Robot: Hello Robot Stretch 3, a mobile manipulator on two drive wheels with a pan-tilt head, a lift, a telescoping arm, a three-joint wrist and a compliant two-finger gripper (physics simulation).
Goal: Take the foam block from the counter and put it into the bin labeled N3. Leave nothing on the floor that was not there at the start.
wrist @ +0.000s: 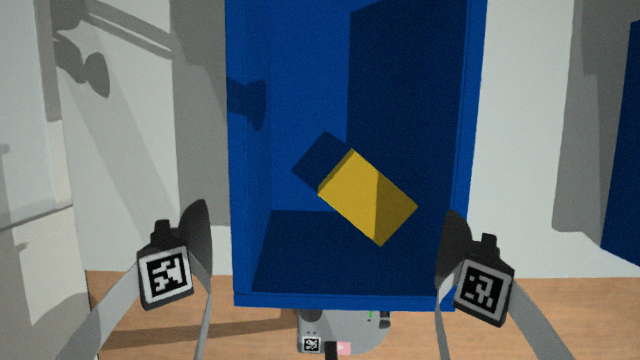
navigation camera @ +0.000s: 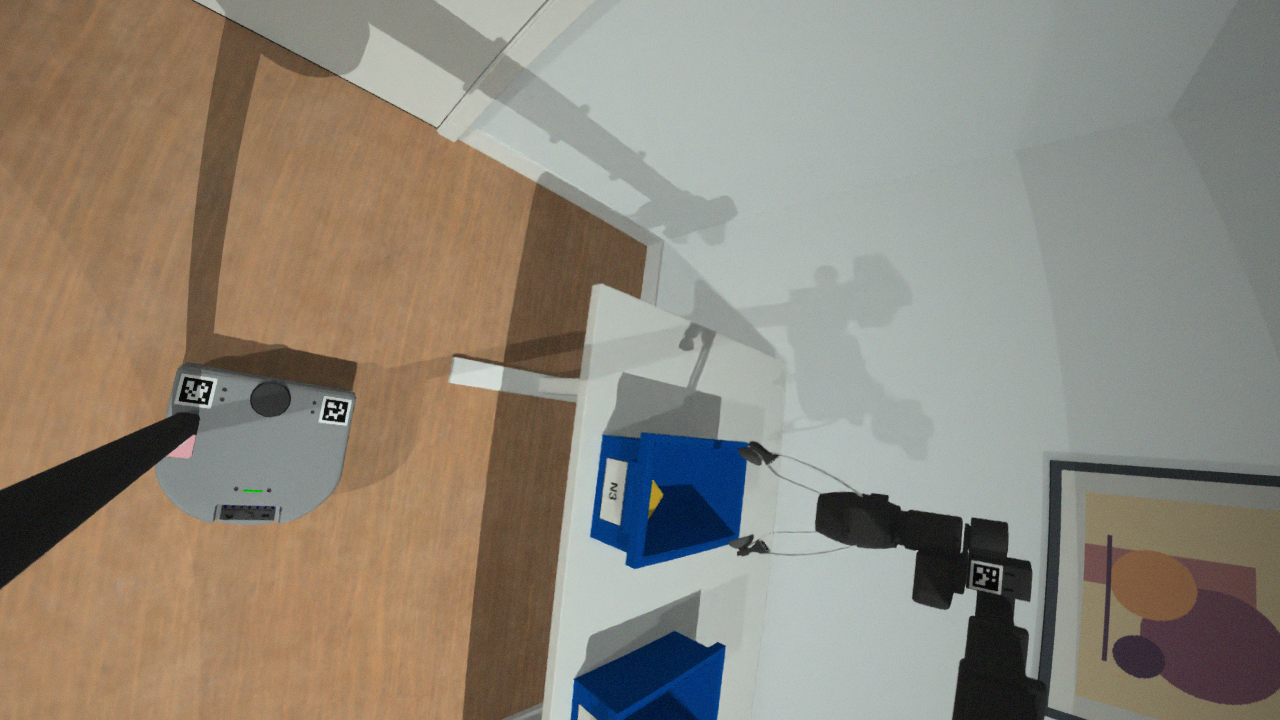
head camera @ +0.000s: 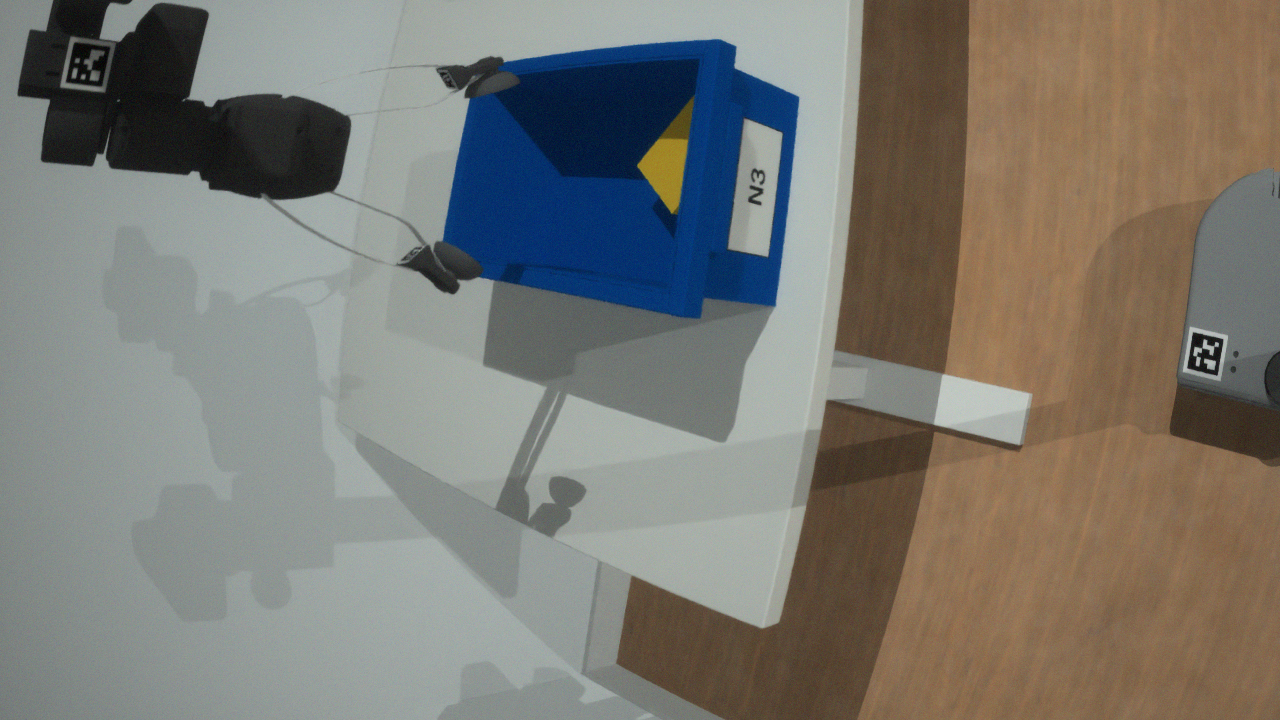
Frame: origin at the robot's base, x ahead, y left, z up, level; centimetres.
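Seen in the pictures: gripper, fingertip midpoint: (wrist: 324,231) (navigation camera: 734,495) (head camera: 495,173); robot's base, origin of the base link: (navigation camera: 270,397).
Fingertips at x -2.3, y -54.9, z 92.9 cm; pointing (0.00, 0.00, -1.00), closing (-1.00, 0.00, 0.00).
Observation:
Pixels of each thing's top centre, then the offset from my fingertips to it. "pt": a spot on its surface instead. Level surfaces: height alone.
- yellow foam block, middle of its top: (head camera: 686,149) (wrist: 368,200) (navigation camera: 643,505) dx -4.6, dy +2.2, dz -16.1 cm
- blue bin labeled N3, middle of its top: (head camera: 557,163) (wrist: 351,142) (navigation camera: 701,496) dx -2.0, dy -4.4, dz -8.9 cm
- white label, middle of its top: (head camera: 735,181) (navigation camera: 624,494) dx -2.2, dy +9.3, dz -14.1 cm
- white table, its level: dz -20.9 cm
- second blue bin, surface spot: (wrist: 625,150) pt dx -35.2, dy -4.1, dz -19.5 cm
The yellow foam block (head camera: 668,162) (navigation camera: 655,497) (wrist: 367,197) lies inside the blue bin labeled N3 (head camera: 718,179) (navigation camera: 636,510) (wrist: 345,301), at a slant, toward the bin's labeled front; in the head camera view the front wall hides part of it. My gripper (head camera: 469,171) (navigation camera: 753,498) (wrist: 324,231) is open, with nothing between its widely spread fingertips. The fingertips are above the rear part of the bin, one toward each side, apart from the block. The white label (head camera: 756,186) (navigation camera: 613,490) reads N3.
The bin stands on a white table (head camera: 680,555) (navigation camera: 617,340) by the wall. A second blue bin (navigation camera: 648,671) (wrist: 625,150) stands beside it. A table foot (head camera: 980,410) (navigation camera: 483,374) reaches out over the wooden floor toward my grey base (head camera: 1239,277) (navigation camera: 259,456). A framed picture (navigation camera: 1060,573) hangs on the wall.

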